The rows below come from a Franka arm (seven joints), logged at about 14 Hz.
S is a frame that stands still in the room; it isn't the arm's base.
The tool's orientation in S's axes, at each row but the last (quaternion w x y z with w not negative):
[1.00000, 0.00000, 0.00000, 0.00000]
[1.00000, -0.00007, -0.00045, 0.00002]
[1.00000, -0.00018, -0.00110, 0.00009]
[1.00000, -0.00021, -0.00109, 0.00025]
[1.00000, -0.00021, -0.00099, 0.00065]
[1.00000, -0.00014, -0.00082, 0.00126]
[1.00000, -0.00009, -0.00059, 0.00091]
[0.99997, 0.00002, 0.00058, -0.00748]
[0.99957, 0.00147, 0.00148, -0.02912]
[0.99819, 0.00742, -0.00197, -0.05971]
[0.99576, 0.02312, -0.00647, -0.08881]
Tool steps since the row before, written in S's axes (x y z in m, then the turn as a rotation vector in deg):
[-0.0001, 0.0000, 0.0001, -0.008, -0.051, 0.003]
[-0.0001, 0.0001, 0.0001, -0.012, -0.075, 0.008]
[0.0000, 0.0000, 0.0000, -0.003, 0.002, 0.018]
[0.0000, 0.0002, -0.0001, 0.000, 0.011, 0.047]
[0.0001, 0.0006, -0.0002, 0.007, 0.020, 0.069]
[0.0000, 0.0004, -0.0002, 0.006, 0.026, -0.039]
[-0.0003, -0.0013, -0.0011, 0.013, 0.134, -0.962]
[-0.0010, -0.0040, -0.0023, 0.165, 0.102, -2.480]
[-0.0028, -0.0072, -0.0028, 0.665, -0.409, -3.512]
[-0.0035, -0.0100, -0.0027, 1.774, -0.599, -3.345]
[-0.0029, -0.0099, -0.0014, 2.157, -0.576, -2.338]
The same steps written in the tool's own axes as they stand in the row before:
[-0.0001, 0.0000, 0.0001, -0.008, -0.051, 0.003]
[-0.0001, 0.0001, 0.0001, -0.012, -0.075, 0.008]
[0.0000, 0.0000, 0.0000, -0.003, 0.002, 0.018]
[0.0000, 0.0002, -0.0001, 0.000, 0.011, 0.047]
[0.0001, 0.0006, -0.0002, 0.007, 0.020, 0.069]
[0.0000, 0.0004, -0.0002, 0.006, 0.026, -0.039]
[-0.0003, -0.0013, -0.0011, 0.012, 0.134, -0.962]
[-0.0009, -0.0040, -0.0023, 0.166, 0.104, -2.480]
[-0.0024, -0.0074, -0.0028, 0.698, -0.380, -3.509]
[-0.0023, -0.0104, -0.0025, 1.823, -0.434, -3.344]
[-0.0011, -0.0103, -0.0009, 2.204, -0.296, -2.346]

